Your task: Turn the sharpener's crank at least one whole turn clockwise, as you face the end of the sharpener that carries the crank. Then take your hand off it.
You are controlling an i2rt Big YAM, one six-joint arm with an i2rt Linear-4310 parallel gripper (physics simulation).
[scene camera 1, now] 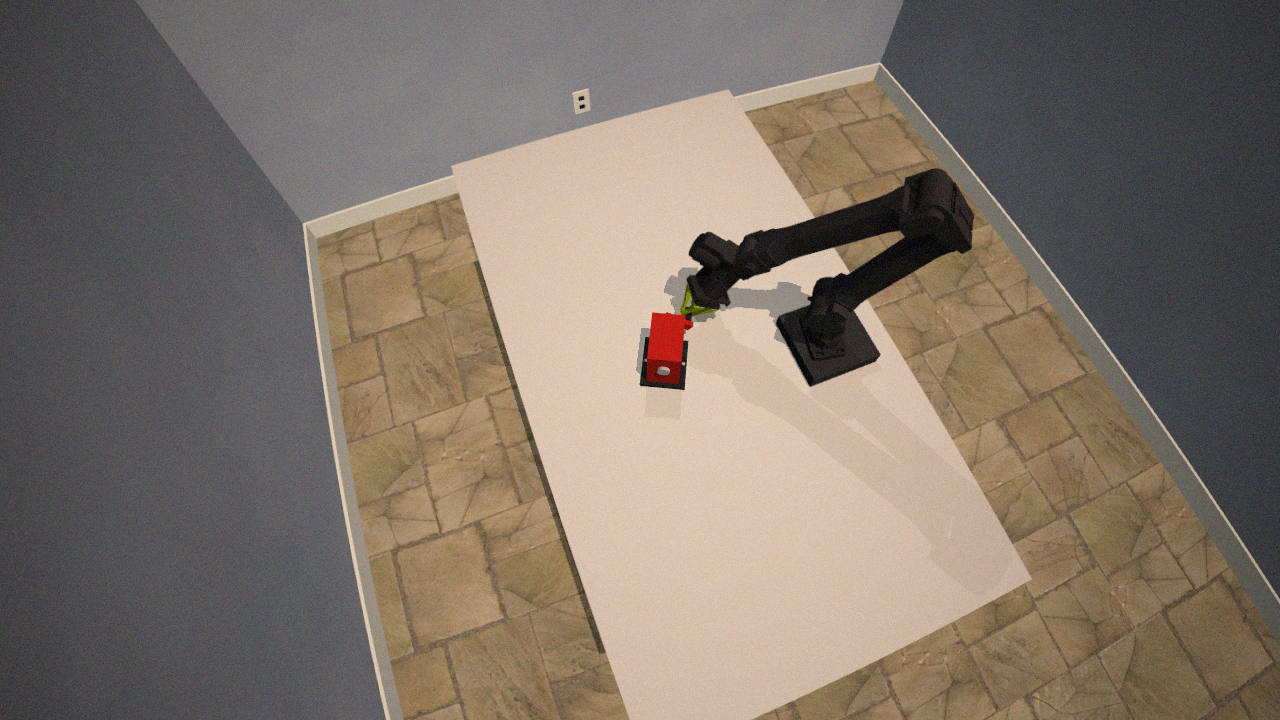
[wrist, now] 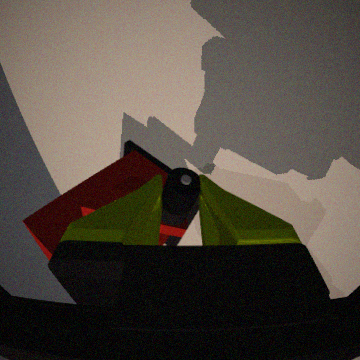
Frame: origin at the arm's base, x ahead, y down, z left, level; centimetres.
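Where they show: gripper, fingertip midpoint: (scene camera 1: pixel 685 313) (wrist: pixel 180 182); arm's base, link origin: (scene camera 1: pixel 822 336).
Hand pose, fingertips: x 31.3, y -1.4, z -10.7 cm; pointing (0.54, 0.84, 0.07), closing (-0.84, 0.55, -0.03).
Each offset is from my fingertips to the top centre of the thing. "spot": to the spot under its first point. Level surfaces: height alone.
The red sharpener @(spot: dx +6.7, dy -7.6, dz +8.8 cm) (scene camera 1: pixel 665 335) (wrist: pixel 95 192) stands on its black base @(spot: dx +8.2, dy +4.4, dz +15.4 cm) (scene camera 1: pixel 662 385) on the white table, with a pale round spot on its front face. Its crank is at the far end, toward the wall with the outlet. The red crank arm (scene camera 1: pixel 688 324) (wrist: pixel 172 230) sticks out to the right of the body in the scene view. The black crank knob @(dx -0.2, dy -1.6, dz +0.8 cm) (wrist: pixel 179 200) is between the green fingertips in the wrist view. My gripper (scene camera 1: pixel 689 314) (wrist: pixel 180 182) is shut on this knob, one finger on each side. The fingers hide part of the sharpener and crank in the wrist view.
The white table @(dy +5.2 cm) (scene camera 1: pixel 760 537) extends around the sharpener. The arm's black base (scene camera 1: pixel 827 344) stands at the table's right edge, and the arm reaches over from there. The arm's shadows fall across the table. A wall with an outlet (scene camera 1: pixel 581 101) is behind.
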